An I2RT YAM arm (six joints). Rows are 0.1 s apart.
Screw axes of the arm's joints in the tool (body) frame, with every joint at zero. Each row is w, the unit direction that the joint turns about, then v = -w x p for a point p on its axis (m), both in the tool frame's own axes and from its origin. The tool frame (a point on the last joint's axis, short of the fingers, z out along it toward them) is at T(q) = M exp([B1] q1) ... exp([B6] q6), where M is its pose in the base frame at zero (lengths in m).
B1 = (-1, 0, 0, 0.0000, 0.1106, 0.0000)
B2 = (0, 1, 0, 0.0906, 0.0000, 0.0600)
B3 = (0, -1, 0, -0.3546, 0.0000, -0.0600)
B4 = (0, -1, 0, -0.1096, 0.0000, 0.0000)
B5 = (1, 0, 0, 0.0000, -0.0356, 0.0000)
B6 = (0, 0, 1, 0.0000, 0.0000, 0.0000)
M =
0 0 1 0.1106
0 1 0 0.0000
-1 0 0 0.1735
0 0 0 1
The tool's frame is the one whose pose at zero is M.
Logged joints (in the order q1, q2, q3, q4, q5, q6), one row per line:
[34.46 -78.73 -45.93 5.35 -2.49 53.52]
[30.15 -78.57 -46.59 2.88 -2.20 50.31]
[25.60 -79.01 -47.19 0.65 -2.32 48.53]
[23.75 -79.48 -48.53 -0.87 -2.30 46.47]
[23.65 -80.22 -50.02 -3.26 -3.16 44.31]
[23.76 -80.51 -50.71 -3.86 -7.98 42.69]
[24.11 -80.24 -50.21 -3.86 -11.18 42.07]
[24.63 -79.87 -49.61 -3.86 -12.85 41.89]
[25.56 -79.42 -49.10 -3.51 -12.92 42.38]
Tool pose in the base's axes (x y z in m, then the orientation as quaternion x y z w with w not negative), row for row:
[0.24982 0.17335 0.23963 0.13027 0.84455 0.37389 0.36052]
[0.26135 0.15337 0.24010 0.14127 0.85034 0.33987 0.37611]
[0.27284 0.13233 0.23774 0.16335 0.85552 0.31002 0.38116]
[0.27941 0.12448 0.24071 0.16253 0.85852 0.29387 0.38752]
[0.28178 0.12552 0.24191 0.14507 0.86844 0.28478 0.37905]
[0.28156 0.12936 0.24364 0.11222 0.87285 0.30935 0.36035]
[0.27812 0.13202 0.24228 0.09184 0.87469 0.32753 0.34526]
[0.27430 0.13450 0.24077 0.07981 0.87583 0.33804 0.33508]
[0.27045 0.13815 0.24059 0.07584 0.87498 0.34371 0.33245]
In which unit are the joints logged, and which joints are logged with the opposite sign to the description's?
The joints are logged in degrees. Opposite sign: q2, q3.
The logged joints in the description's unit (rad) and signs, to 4 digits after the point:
[0.6014 1.3741 0.8016 0.0934 -0.0435 0.9341]
[0.5262 1.3713 0.8131 0.0503 -0.0384 0.8781]
[0.4468 1.3790 0.8236 0.0113 -0.0405 0.8470]
[0.4145 1.3872 0.8470 -0.0152 -0.0401 0.8111]
[0.4128 1.4001 0.8730 -0.0569 -0.0552 0.7734]
[0.4147 1.4052 0.8851 -0.0674 -0.1393 0.7451]
[0.4208 1.4005 0.8763 -0.0674 -0.1951 0.7343]
[0.4299 1.3940 0.8659 -0.0674 -0.2243 0.7311]
[0.4461 1.3861 0.8570 -0.0613 -0.2255 0.7397]

